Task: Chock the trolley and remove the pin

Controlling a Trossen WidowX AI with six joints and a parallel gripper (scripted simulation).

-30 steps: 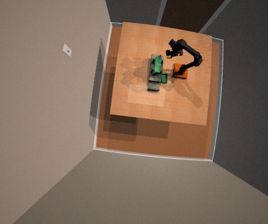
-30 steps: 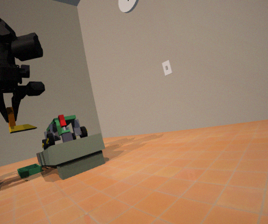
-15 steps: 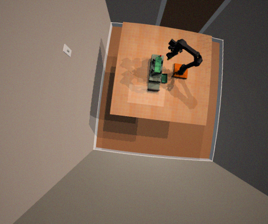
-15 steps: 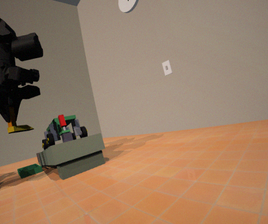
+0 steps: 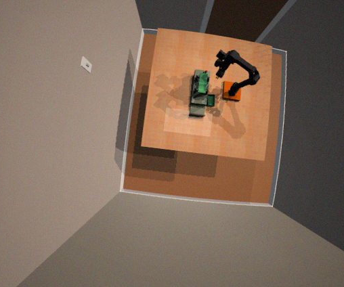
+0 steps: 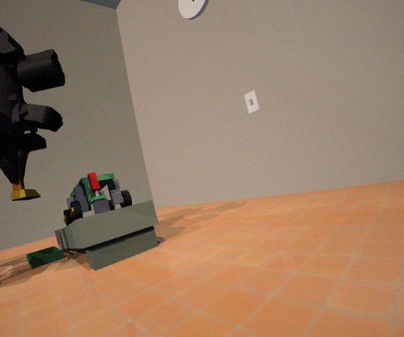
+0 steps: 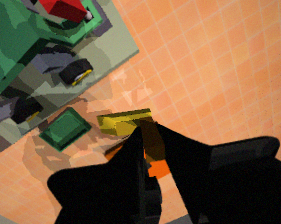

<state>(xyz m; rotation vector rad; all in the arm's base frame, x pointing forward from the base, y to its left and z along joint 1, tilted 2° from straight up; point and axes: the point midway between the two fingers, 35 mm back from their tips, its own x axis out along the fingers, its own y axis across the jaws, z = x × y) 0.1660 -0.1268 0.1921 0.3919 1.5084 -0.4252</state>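
My gripper tip is 10 mm short of the yellow chock, 20 mm to the right of it and 10 mm above it. The rest, counted from my gripper tip: grey ramp: 160 mm ahead, 100 mm to the left, 130 mm below; trolley: 160 mm ahead, 100 mm to the left, 60 mm below; red-headed stop pin: 130 mm ahead, 20 mm to the right, 40 mm below.
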